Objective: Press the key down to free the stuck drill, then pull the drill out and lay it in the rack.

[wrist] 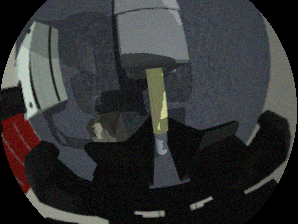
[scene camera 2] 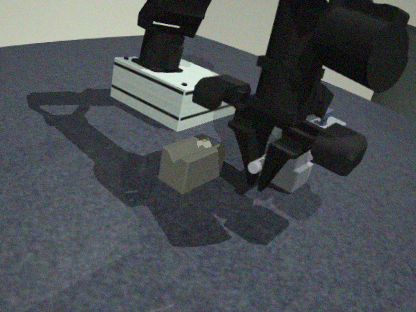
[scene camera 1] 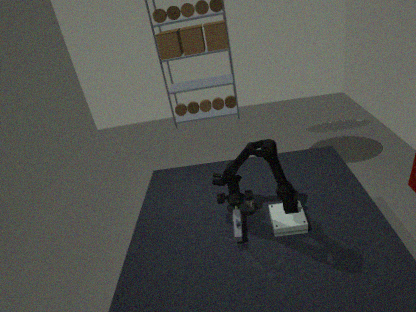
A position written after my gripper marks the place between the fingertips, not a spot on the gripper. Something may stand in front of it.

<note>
My gripper (scene camera 2: 256,187) holds a drill (wrist: 156,87). Also in view: a rack (scene camera 2: 185,165) and a light grey holder block (scene camera 2: 294,173).
My gripper also shows in the wrist view (wrist: 156,118). The rack shows as well in the wrist view (wrist: 107,126).
</note>
